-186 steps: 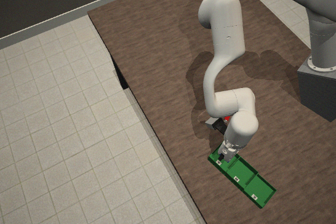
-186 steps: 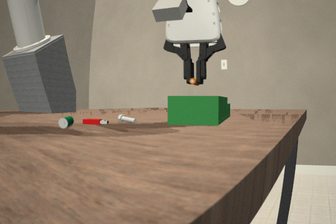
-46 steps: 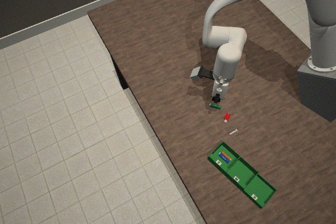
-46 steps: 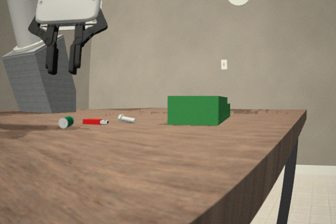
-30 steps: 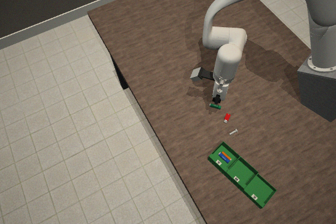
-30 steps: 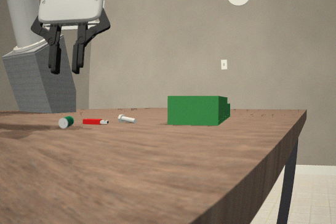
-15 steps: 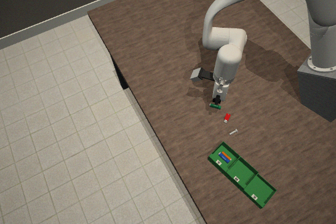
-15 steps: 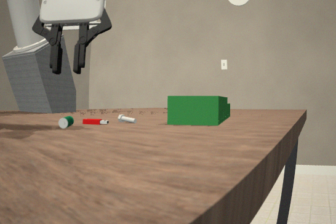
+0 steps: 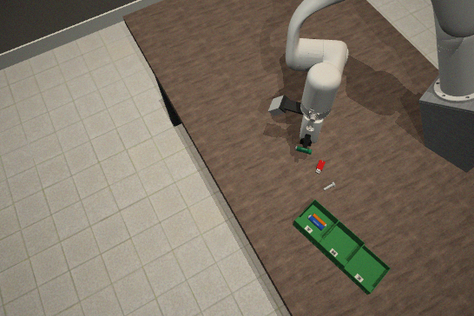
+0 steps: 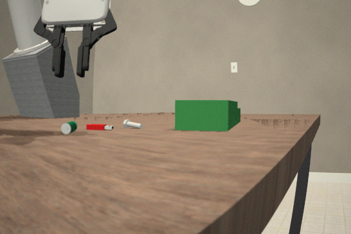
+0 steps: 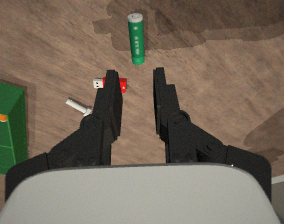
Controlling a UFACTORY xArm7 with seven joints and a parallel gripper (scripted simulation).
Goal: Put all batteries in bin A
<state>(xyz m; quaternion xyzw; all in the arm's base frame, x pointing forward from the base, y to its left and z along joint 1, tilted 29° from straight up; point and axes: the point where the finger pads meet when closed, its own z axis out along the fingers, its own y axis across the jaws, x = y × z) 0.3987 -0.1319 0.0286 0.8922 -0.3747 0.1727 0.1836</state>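
The green battery is 90 mm below my hand. Also, from my hand: white bolt (130 mm to the left, 90 mm below); orange battery (90 mm ahead, 200 mm to the left, 80 mm below); red usb stick (10 mm behind, 70 mm to the left, 90 mm below).
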